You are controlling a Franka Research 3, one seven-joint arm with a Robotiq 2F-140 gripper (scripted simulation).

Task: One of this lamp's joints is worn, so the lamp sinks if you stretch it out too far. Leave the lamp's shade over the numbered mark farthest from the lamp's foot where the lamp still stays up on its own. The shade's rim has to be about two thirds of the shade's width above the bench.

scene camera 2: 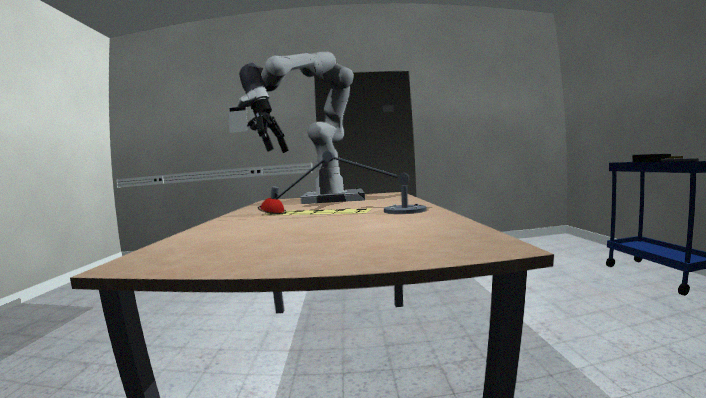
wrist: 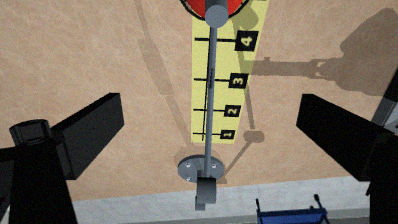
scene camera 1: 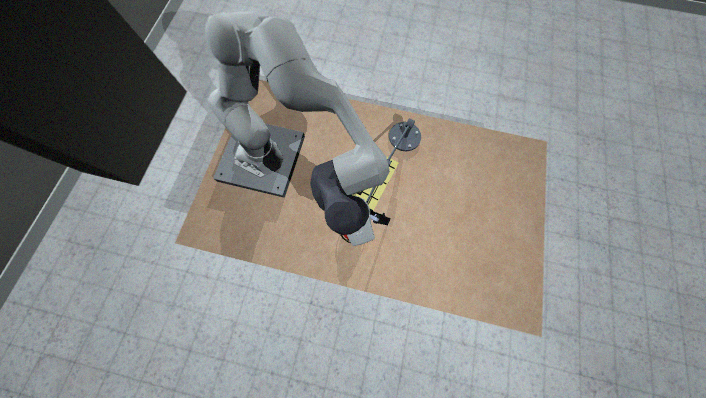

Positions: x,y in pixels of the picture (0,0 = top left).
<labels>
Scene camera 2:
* gripper: 278,151
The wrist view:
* gripper: 210,109
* round grey lamp foot: 191,167
</labels>
